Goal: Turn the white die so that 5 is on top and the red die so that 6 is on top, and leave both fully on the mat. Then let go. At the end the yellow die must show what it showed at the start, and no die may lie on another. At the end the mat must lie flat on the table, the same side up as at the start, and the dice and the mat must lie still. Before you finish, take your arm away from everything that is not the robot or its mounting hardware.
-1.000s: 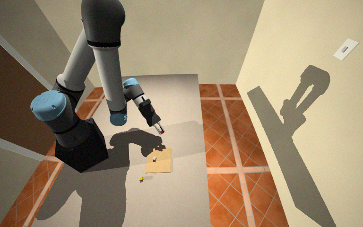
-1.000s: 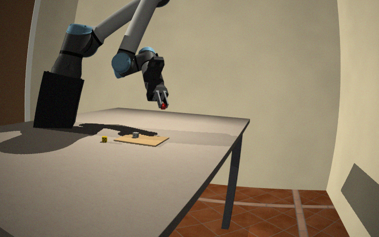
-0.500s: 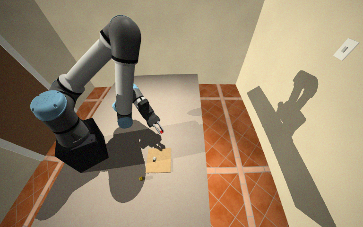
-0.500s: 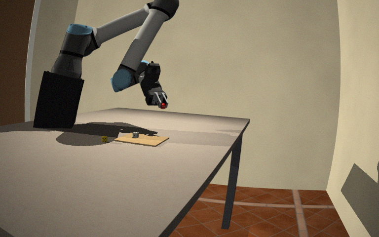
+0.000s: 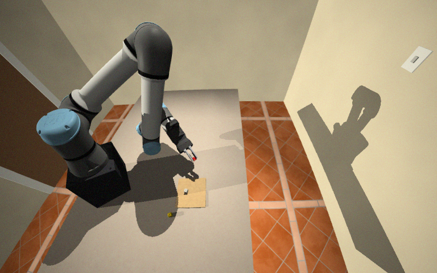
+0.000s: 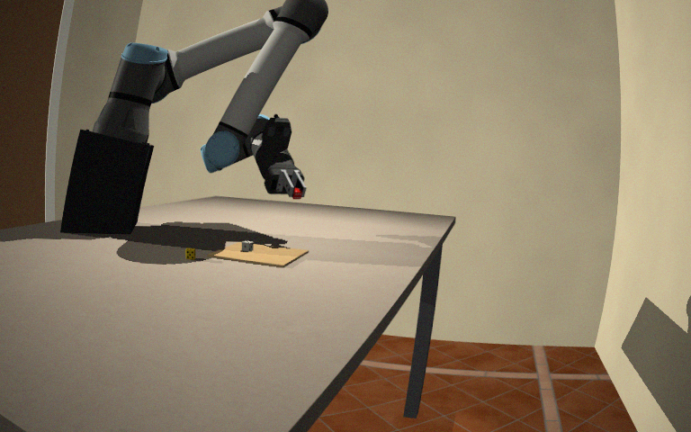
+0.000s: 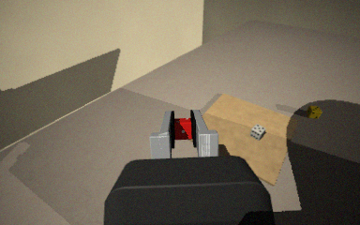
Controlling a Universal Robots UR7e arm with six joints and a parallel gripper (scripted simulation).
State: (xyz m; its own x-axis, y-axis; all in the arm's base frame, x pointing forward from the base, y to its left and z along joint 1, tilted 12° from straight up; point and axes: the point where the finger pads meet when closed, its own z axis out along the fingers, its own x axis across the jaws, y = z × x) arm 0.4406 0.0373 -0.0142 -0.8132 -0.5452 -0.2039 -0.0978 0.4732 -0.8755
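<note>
Right now my hand is 13 cm to the left of the tan mat, 11 cm above it and 3 cm past it. The rest, counted from my hand: white die 13 cm to the right, 10 cm below, 5 cm behind; yellow die 23 cm to the right, 12 cm behind, 10 cm below; red die 1 cm to the right, 1 cm below, 1 cm ahead.
</note>
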